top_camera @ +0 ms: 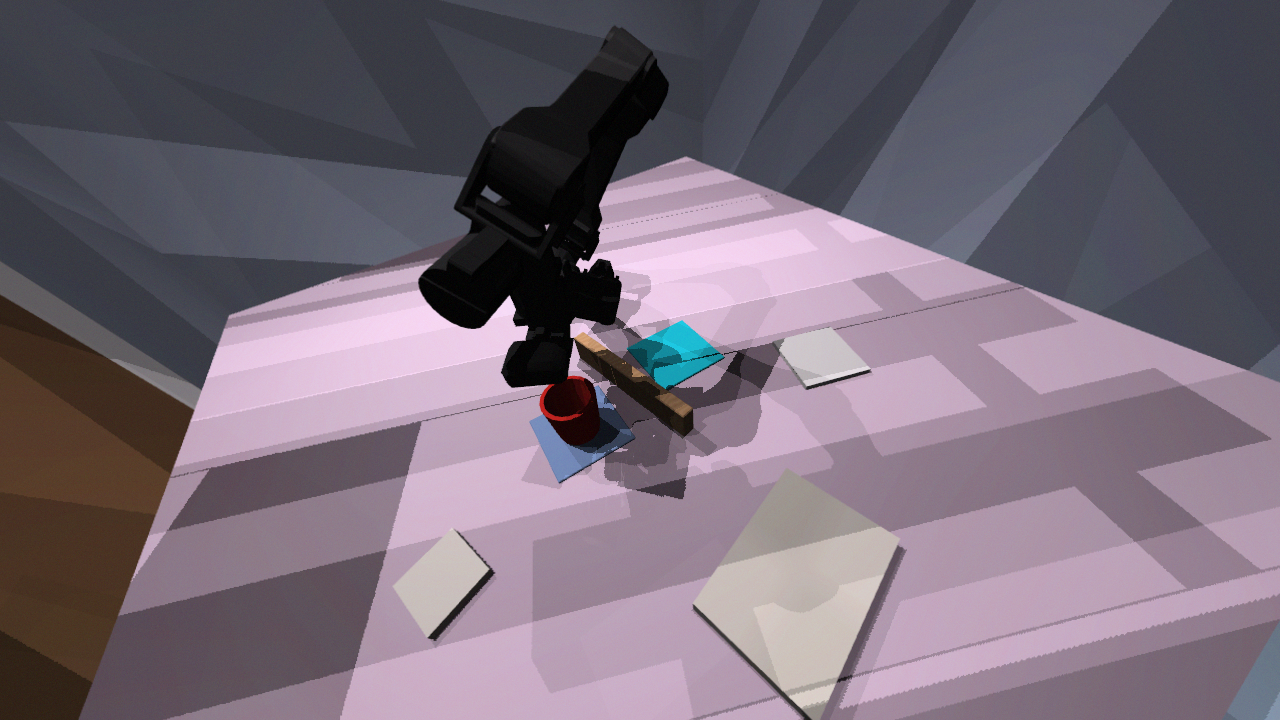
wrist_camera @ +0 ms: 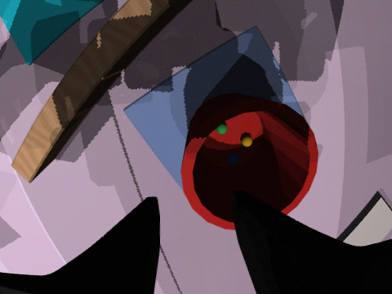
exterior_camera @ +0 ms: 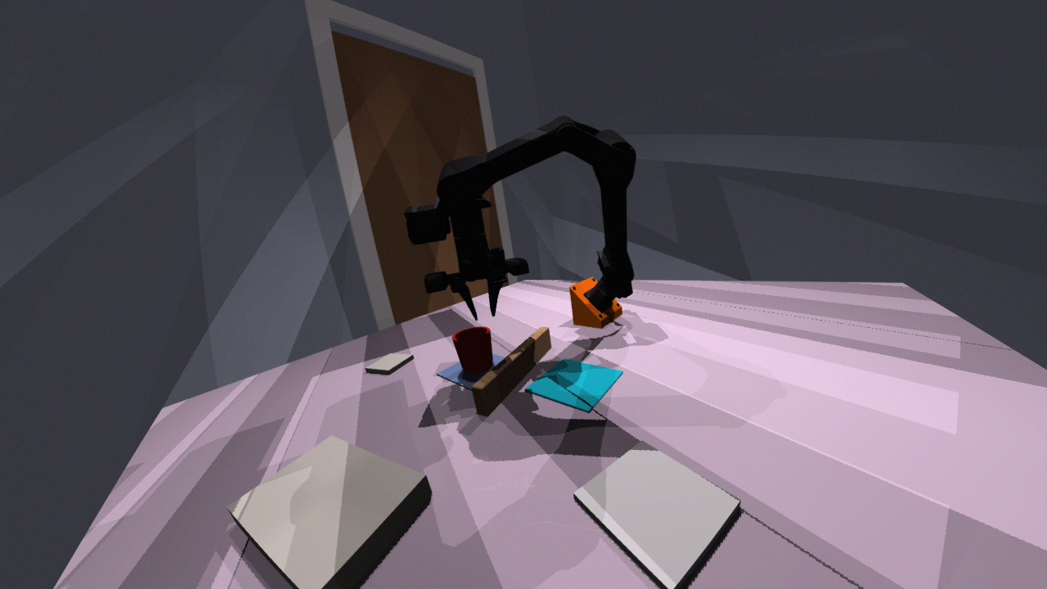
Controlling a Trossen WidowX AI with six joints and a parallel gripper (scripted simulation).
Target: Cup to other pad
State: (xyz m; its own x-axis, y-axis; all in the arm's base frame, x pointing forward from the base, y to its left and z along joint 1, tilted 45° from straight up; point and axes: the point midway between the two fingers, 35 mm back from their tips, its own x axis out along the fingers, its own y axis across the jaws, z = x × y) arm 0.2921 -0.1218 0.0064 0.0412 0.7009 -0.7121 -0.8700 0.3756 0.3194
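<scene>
Now: gripper tip 6 cm above the dark red cup, 3 cm short of it and 2 cm to the left of it. From my gripper tip the other things lie so: light blue pad (11 cm below, 3 cm ahead, 2 cm to the right); wooden bar (8 cm to the left, 8 cm below, 1 cm ahead); teal pad (18 cm to the left, 11 cm below, 2 cm behind).
</scene>
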